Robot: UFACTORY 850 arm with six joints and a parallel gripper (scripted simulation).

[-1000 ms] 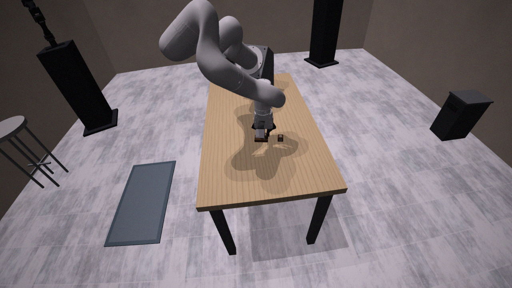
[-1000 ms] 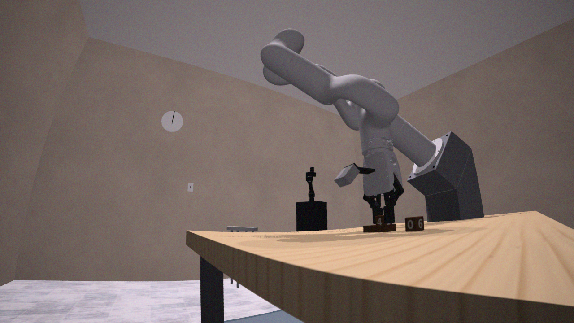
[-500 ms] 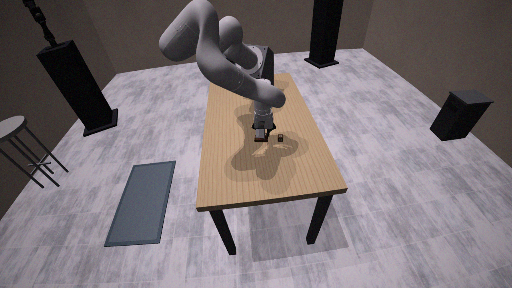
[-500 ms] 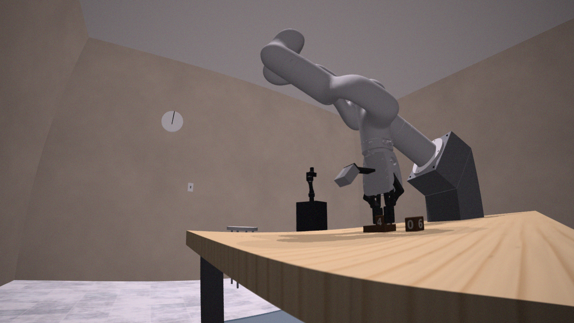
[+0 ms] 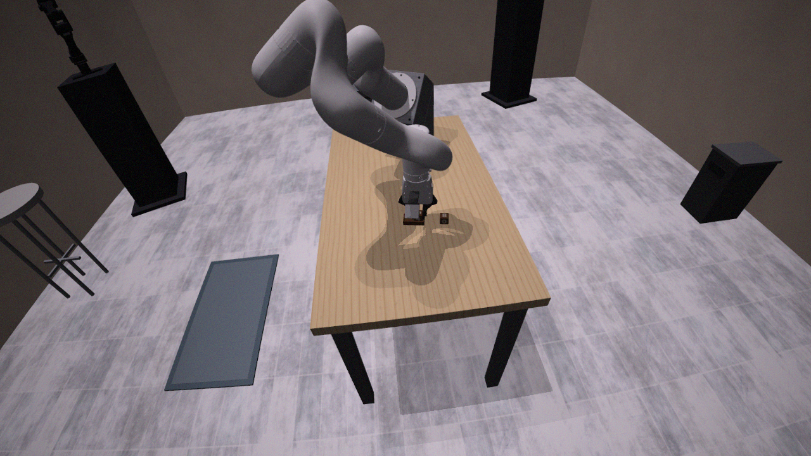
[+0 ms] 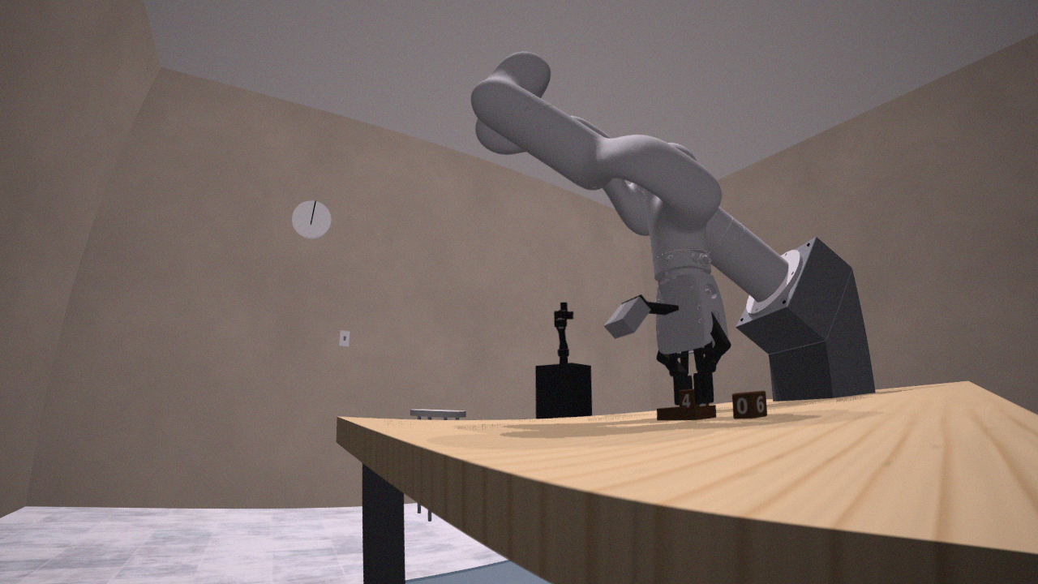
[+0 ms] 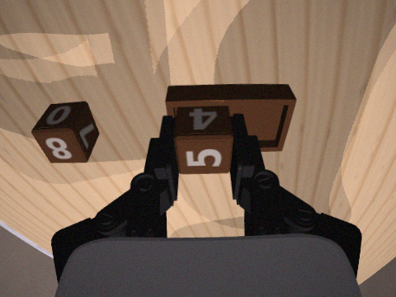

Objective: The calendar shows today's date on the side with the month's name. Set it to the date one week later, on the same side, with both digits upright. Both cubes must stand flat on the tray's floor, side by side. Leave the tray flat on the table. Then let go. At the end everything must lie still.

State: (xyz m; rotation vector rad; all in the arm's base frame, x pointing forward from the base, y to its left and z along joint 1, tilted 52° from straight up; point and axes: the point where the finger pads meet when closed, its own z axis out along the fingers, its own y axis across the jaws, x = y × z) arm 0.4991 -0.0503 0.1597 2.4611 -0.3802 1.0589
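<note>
The dark brown tray lies 1 cm behind my hand, 1 cm to the right of it and 3 cm below it.
</note>
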